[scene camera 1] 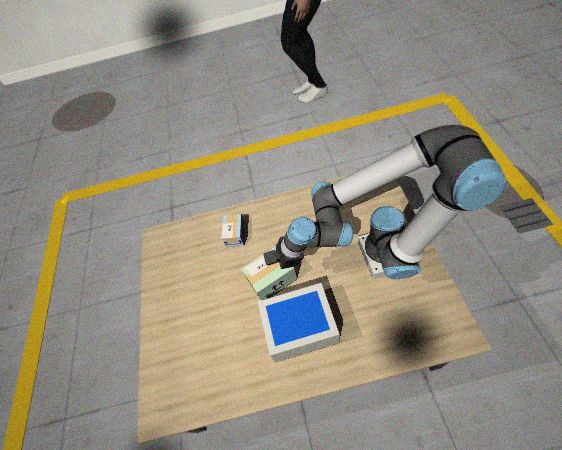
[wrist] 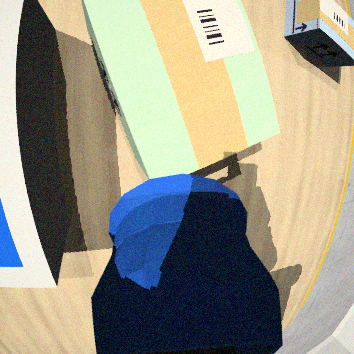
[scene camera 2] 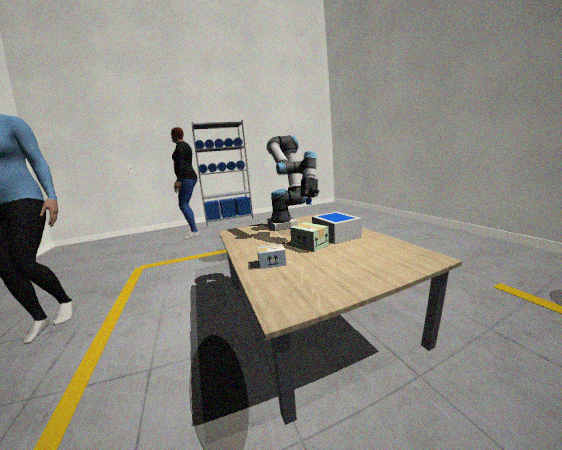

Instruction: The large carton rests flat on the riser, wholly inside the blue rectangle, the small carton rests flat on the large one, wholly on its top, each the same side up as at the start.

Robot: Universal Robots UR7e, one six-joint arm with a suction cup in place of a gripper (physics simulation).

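The large green carton (scene camera 1: 267, 280) (scene camera 2: 310, 237) (wrist: 175, 75) stands flat on the table beside the riser, its orange tape and white label on top. The small blue-grey carton (scene camera 1: 233, 231) (scene camera 2: 271, 257) (wrist: 320, 31) stands on the table, apart from the large one. The white riser (scene camera 1: 307, 348) (scene camera 2: 346, 231) (wrist: 37, 278) has the blue rectangle (scene camera 1: 299, 317) (scene camera 2: 336, 217) (wrist: 7, 245) on top, with no carton on it. My suction gripper (scene camera 1: 290, 261) (scene camera 2: 308, 201) (wrist: 152, 220) is open and holds nothing. It hangs above and apart from the large carton, near one end in the wrist view.
The wooden table (scene camera 1: 200, 350) (scene camera 2: 350, 280) carries the robot base (scene camera 1: 372, 262) (scene camera 2: 282, 225) beyond the cartons. Yellow floor tape (scene camera 1: 250, 150) (scene camera 2: 100, 335) runs around the table. A person (scene camera 1: 302, 45) stands outside the tape. A shelf rack (scene camera 2: 218, 123) stands by the wall.
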